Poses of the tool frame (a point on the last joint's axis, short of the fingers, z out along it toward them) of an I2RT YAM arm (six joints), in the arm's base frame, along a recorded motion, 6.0 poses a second.
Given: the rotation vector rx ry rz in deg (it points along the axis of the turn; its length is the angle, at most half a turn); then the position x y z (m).
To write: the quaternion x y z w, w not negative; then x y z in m. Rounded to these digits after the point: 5 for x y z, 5 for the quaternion.
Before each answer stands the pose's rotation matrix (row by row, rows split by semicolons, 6 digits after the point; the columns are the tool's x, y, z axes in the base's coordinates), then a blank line. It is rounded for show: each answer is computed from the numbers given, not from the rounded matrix.
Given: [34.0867, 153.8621, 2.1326, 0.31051, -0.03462, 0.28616]
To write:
-0.834569 0.401199 0.377536; 0.411508 0.909624 -0.056969; -0.366271 0.107815 -0.924241

[0.21216, 0.95766, 0.01327, 0.19417, 0.31051, -0.03462, 0.28616]
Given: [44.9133, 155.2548, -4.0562, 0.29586, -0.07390, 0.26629]
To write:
-0.798833 0.527915 0.288395; 0.512136 0.848336 -0.134324; -0.315568 0.040395 -0.948043

[0.27426, 0.94805, -0.02477, 0.15926, 0.29586, -0.07390, 0.26629]
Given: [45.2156, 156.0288, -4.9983, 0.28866, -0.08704, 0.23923]
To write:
-0.802623 0.531082 0.271567; 0.512612 0.846926 -0.141229; -0.305002 0.025855 -0.952001

[0.27498, 0.94889, -0.03040, 0.15191, 0.28866, -0.08704, 0.23923]
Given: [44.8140, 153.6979, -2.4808, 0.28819, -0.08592, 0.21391]
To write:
-0.788391 0.526578 0.318049; 0.516039 0.847535 -0.124046; -0.334878 0.066329 -0.939924

[0.27568, 0.94550, -0.01526, 0.17264, 0.28819, -0.08592, 0.21391]
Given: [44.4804, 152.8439, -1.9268, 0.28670, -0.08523, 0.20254]
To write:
-0.783757 0.523323 0.334451; 0.514725 0.848671 -0.121719; -0.347537 0.076753 -0.934520

[0.27481, 0.94432, -0.01190, 0.18055, 0.28670, -0.08523, 0.20254]
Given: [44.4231, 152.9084, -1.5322, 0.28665, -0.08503, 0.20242]
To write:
-0.784463 0.521783 0.335202; 0.514961 0.849223 -0.116772; -0.345591 0.081013 -0.934882

[0.27441, 0.94453, -0.00946, 0.18019, 0.28665, -0.08503, 0.20242]
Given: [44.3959, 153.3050, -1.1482, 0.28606, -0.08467, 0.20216]
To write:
-0.787439 0.520106 0.330803; 0.515092 0.850007 -0.110307; -0.338556 0.083534 -0.937231

[0.27376, 0.94534, -0.00708, 0.17702, 0.28606, -0.08467, 0.20216]
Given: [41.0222, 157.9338, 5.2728, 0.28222, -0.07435, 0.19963]
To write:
-0.834023 0.466541 0.294526; 0.485147 0.874361 -0.011212; -0.262752 0.133537 -0.955578

[0.24859, 0.95707, 0.03195, 0.14557, 0.28222, -0.07435, 0.19963]
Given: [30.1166, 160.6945, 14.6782, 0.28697, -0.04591, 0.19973]
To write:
-0.895937 0.327965 0.299561; 0.376810 0.918270 0.121636; -0.235185 0.221856 -0.946292

[0.18172, 0.96960, 0.08857, 0.13788, 0.28697, -0.04591, 0.19973]
